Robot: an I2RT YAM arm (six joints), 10 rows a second.
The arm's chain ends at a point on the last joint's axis. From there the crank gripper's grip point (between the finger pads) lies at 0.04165 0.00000 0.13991 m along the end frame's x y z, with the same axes.
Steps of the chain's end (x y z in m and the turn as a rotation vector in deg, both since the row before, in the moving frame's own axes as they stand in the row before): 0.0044 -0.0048 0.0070 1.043 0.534 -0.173; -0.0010 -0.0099 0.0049 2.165 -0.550 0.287; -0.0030 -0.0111 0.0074 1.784 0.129 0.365; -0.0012 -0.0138 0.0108 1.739 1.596 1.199; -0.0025 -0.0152 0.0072 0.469 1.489 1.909
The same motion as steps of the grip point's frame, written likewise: 0.0057 -0.0075 0.0066 1.043 0.534 -0.173; -0.0023 -0.0150 0.0052 2.165 -0.550 0.287; -0.0027 -0.0152 0.0072 1.784 0.129 0.365; 0.0027 -0.0171 0.0095 1.739 1.596 1.199; 0.0011 -0.0149 0.0061 0.469 1.489 1.909
